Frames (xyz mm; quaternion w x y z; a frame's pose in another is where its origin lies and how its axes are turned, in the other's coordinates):
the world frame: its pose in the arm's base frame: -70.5 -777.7 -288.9 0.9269 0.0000 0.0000 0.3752
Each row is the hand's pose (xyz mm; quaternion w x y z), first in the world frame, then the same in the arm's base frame.
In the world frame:
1: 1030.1 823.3 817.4 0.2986 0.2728 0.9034 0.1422
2: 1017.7 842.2 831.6 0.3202 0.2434 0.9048 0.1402
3: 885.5 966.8 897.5 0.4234 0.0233 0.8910 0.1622
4: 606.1 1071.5 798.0 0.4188 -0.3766 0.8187 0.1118
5: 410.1 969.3 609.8 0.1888 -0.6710 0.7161 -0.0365
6: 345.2 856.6 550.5 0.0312 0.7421 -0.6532 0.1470
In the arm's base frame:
1: 96.9 530.3 528.5 0.2234 -0.0861 0.9398 0.2439
2: 74.8 535.3 542.7 0.2442 -0.1139 0.9300 0.2501
3: -106.8 532.8 608.6 0.3316 -0.3127 0.8346 0.3092
4: -380.4 413.7 509.1 0.3463 -0.6563 0.6176 0.2608
5: -450.1 203.9 320.9 0.1887 -0.8907 0.4120 0.0370
6: -418.4 77.8 261.6 0.0262 -0.9330 0.3270 -0.1480

